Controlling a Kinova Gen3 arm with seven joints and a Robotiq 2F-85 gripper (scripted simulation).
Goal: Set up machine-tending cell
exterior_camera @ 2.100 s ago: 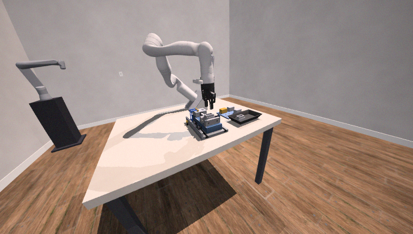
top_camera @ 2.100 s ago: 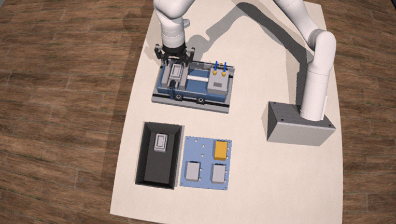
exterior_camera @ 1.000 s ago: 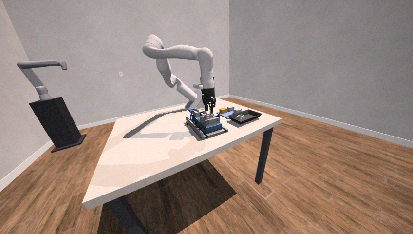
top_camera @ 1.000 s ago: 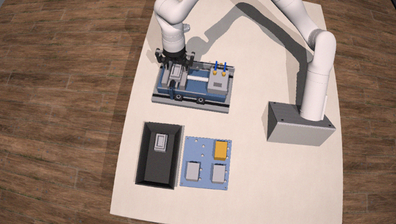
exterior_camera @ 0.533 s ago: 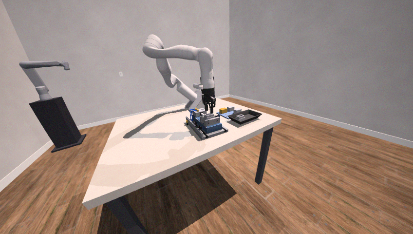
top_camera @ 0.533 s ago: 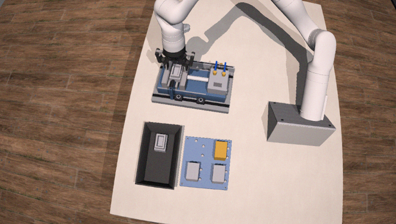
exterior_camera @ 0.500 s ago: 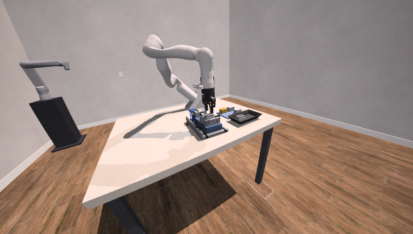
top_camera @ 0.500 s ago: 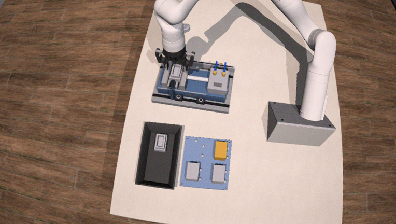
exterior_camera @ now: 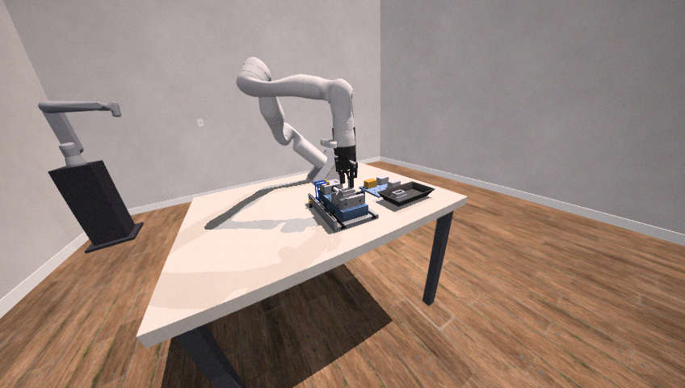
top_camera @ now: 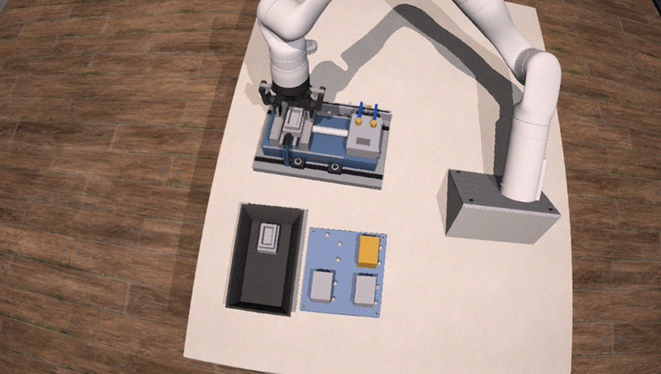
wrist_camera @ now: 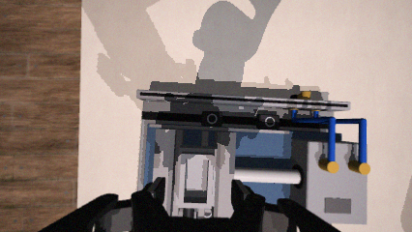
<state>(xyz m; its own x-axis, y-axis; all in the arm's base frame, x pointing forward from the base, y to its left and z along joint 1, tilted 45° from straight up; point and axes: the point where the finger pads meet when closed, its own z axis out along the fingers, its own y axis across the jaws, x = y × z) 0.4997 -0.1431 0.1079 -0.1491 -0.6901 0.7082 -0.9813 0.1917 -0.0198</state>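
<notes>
Right now the white rod is 8 cm behind my hand, 6 cm below it and 1 cm to the left of it. Also, from my hand: hose block (15 cm behind, 6 cm below, 2 cm to the left); blue vise (10 cm below, 6 cm behind, 1 cm to the left); brass blank (28 cm to the left, 16 cm behind, 12 cm below).
</notes>
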